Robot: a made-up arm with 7 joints.
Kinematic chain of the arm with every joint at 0, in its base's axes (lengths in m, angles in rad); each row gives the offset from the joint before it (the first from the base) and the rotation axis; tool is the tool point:
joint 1: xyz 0 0 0 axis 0 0.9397 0.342
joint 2: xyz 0 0 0 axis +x
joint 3: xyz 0 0 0 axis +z
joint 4: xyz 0.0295 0 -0.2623 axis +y
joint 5: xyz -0.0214 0 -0.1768 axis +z
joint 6: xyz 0 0 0 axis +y
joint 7: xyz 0 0 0 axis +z
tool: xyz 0 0 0
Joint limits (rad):
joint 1: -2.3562..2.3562
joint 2: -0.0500..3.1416
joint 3: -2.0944..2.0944
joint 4: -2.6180..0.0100
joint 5: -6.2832..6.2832
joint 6: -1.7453..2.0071
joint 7: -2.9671..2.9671
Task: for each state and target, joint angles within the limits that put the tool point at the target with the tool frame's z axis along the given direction. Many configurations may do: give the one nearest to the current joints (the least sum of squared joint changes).
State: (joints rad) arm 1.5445 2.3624 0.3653 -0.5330 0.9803 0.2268 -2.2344
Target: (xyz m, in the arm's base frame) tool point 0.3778 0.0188 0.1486 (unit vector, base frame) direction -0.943 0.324 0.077
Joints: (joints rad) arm 1.0135 2.9307 1.0456 -1.0577 0.9182 0.0556 -2.2344
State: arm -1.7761 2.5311 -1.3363 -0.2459 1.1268 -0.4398 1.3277
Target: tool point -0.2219 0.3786 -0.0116 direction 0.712 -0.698 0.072
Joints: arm -2.1542 2.5712 -0.7263 0.0074 1.7230 -0.2644 1.3277
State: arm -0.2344 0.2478 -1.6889 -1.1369 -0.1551 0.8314 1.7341
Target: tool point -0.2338 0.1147 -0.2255 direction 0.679 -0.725 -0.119
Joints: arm 0.4431 1.0200 -2.0944 -1.6184 0.6876 1.5968 1.7341
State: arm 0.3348 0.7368 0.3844 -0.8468 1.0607 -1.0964 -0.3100
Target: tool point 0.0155 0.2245 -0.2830 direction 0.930 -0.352 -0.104
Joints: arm 0.2441 0.1437 1.0701 -1.4858 1.7443 -1.6283 -0.3100
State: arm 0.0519 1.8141 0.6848 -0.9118 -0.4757 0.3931 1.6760
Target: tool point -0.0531 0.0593 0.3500 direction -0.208 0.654 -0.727
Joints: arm -0.6268 2.4595 0.8304 -1.5070 -0.5158 -0.0724 1.6760
